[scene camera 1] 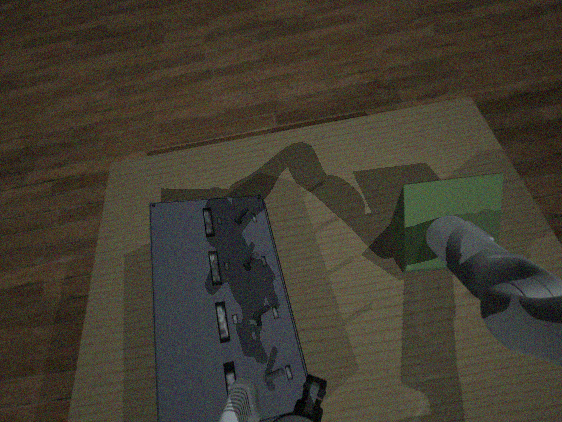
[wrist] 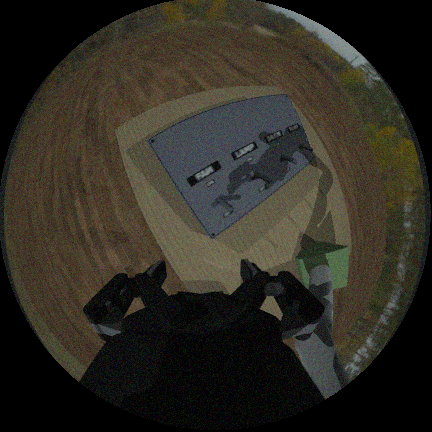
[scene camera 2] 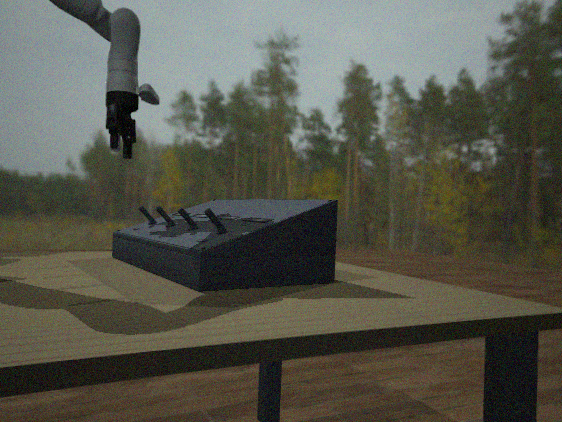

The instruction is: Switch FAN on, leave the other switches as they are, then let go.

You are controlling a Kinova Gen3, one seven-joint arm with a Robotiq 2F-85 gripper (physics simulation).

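Frame: origin at the arm's base, x ahead, y left, z up, level; centimetres.
Seen in the pictures: gripper, fingertip midpoint: (wrist: 202,268) (scene camera 2: 121,154); arm's base, origin of the base link: (scene camera 1: 447,234) (wrist: 319,273).
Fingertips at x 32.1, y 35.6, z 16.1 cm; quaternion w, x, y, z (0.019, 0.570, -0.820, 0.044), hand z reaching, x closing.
Pixels of each thing's top centre, then the offset from my fingertips to it. Level surfaces: height alone.
- FAN label, middle of its top: (scene camera 1: 231,385) (wrist: 204,172) dx +13.8, dy -6.6, dz -13.5 cm
- FAN lever, middle of its top: (scene camera 1: 273,373) (wrist: 227,203) (scene camera 2: 147,205) dx +5.7, dy -8.5, dz -12.1 cm
- LAMP, middle of its top: (scene camera 1: 260,308) (scene camera 2: 165,206) dx +8.4, dy -20.2, dz -12.1 cm
- DRIVE, middle of its top: (scene camera 2: 187,207) (scene camera 1: 249,254) dx +11.1, dy -31.9, dz -12.1 cm
- PUMP, middle of its top: (scene camera 2: 215,208) dx +13.8, dy -43.5, dz -12.1 cm
- wooden table, its level: dz -24.7 cm
The dark blue sloped switch panel (scene camera 1: 185,300) (scene camera 2: 270,260) (wrist: 210,135) stands on the table. The FAN label (scene camera 1: 229,372) (wrist: 204,173) is at the panel's end nearest my gripper; its lettering is blurred. The FAN lever (scene camera 2: 147,215) (wrist: 227,201) leans towards the panel's low edge, away from its label. The other levers, at LAMP (scene camera 2: 165,216), DRIVE (scene camera 2: 187,219) and PUMP (scene camera 2: 215,221), lean the same way. My gripper (scene camera 2: 121,150) (wrist: 202,268) is open and empty, well above the panel and touching no lever. In scene camera 1 it is partly cut off.
A green block (scene camera 1: 452,200) (wrist: 340,265) stands on the wooden table (scene camera 1: 325,130) (scene camera 2: 350,310) (wrist: 175,250), beside the panel's lever side. A grey arm link (scene camera 1: 500,270) passes over it. The arm's shadow falls across the levers and blurs their outlines.
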